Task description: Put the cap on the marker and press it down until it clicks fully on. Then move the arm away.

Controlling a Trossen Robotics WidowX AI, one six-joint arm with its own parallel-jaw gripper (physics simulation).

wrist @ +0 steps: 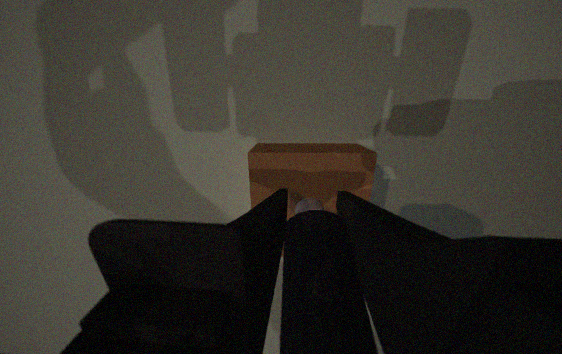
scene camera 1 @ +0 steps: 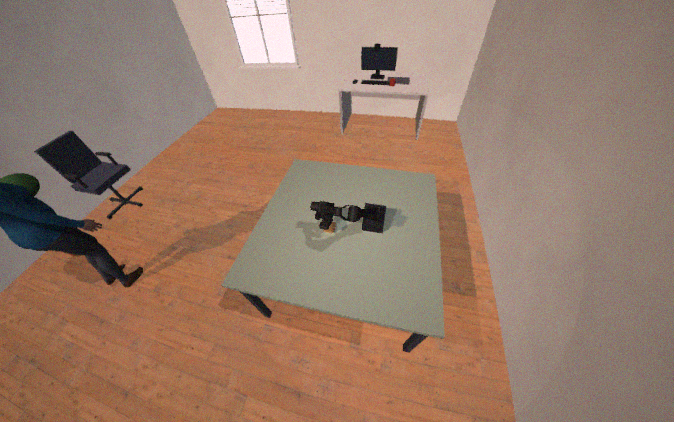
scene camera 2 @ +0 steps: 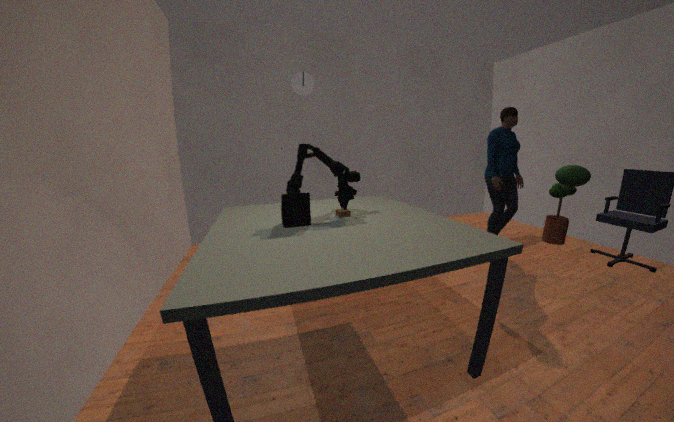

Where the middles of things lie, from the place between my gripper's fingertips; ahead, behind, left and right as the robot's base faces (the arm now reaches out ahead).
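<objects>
There is the orange-brown block (wrist: pixel 308 170), with my hand 2 cm above it and 1 cm past it. The black cap (wrist: pixel 322 298) is 4 cm above my hand and 2 cm behind it.
</objects>
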